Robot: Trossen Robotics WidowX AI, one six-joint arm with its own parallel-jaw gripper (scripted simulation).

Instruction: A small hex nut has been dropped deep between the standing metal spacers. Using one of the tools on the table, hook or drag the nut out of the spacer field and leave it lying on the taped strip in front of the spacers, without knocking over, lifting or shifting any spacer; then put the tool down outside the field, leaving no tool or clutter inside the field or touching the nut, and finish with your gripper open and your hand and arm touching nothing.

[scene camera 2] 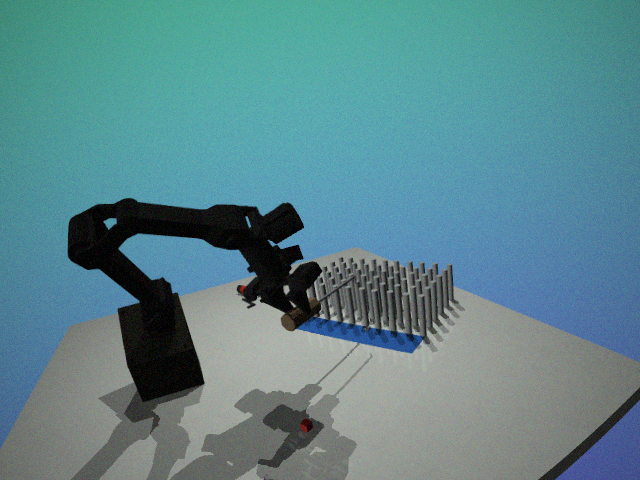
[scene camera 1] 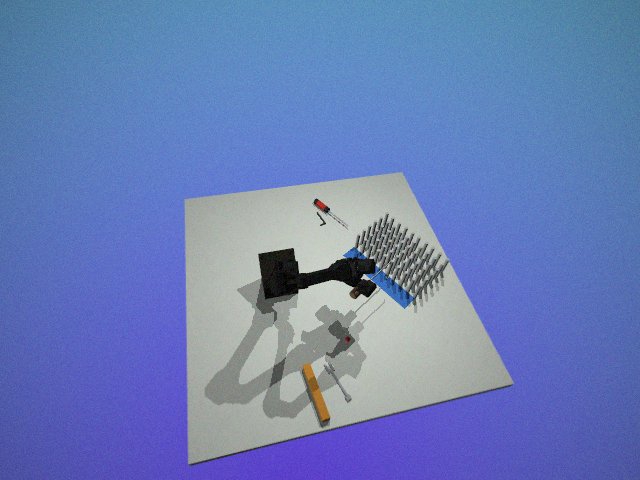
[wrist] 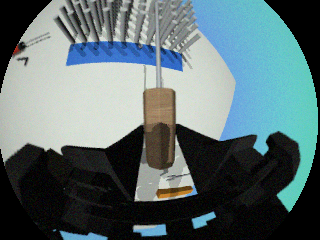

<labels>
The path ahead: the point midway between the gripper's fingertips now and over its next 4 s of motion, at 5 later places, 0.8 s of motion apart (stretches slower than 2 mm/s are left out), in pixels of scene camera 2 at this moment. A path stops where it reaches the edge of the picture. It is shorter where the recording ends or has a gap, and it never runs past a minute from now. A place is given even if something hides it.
My gripper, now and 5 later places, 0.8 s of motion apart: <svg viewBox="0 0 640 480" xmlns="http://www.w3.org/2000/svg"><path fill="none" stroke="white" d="M302 314L295 275L260 253L214 253L174 272L176 280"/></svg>
</labels>
